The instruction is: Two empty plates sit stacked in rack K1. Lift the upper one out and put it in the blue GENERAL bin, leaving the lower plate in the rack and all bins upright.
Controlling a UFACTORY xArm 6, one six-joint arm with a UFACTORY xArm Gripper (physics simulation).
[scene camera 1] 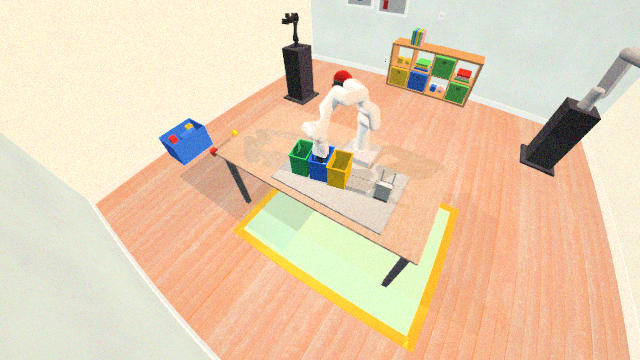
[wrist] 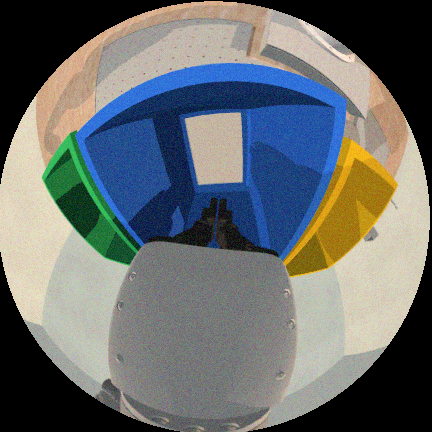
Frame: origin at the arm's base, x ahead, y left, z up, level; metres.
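Where they show: gripper, between the fingertips: point(wrist: 217, 208); arm's base, origin of its link: point(scene camera 1: 361, 147).
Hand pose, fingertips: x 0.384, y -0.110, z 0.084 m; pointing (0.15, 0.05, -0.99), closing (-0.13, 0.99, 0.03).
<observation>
Things, the pixels of their top centre, and the offset from my fingertips. Level surfaces: height alone.
- blue GENERAL bin, centre of its top: point(wrist: 209, 241) point(scene camera 1: 321, 153) dx -0.027, dy -0.008, dz +0.064 m
- green bin, centre of its top: point(wrist: 89, 229) point(scene camera 1: 302, 148) dx +0.006, dy -0.144, dz +0.064 m
- yellow bin, centre of its top: point(wrist: 338, 243) point(scene camera 1: 340, 160) dx -0.047, dy +0.125, dz +0.064 m
- cream plate, centre of its top: point(wrist: 216, 150) dx -0.037, dy -0.013, dz -0.099 m
- Rack K1, centre of its top: point(wrist: 385, 222) point(scene camera 1: 387, 177) dx -0.117, dy +0.431, dz +0.033 m
- grey perforated mat, height of its surface: dz -0.116 m
- wooden table, height of its surface: dz -0.129 m
The blue GENERAL bin point(scene camera 1: 319, 173) point(wrist: 220, 73) stands upright between the green bin point(scene camera 1: 300, 165) point(wrist: 80, 207) and the yellow bin point(scene camera 1: 337, 178) point(wrist: 352, 210), which are also upright. A cream plate point(wrist: 214, 147) lies inside the blue bin, apart from the fingers; its grid does not show clearly. My gripper point(scene camera 1: 320, 159) point(wrist: 217, 208) points down into the blue bin, with its black fingers shut together and empty. Rack K1 point(scene camera 1: 383, 193) stands upright to the right of the bins in the scene view. A pale top shows in it, but the lower plate is too small to make out surely.
The bins and rack stand on a grey perforated mat point(scene camera 1: 340, 206) point(wrist: 150, 67) on the wooden table point(scene camera 1: 415, 220). The arm's base plate point(scene camera 1: 367, 157) is behind the yellow bin. A red cube point(scene camera 1: 213, 151) and a yellow ball point(scene camera 1: 234, 133) are by the table's left end.
</observation>
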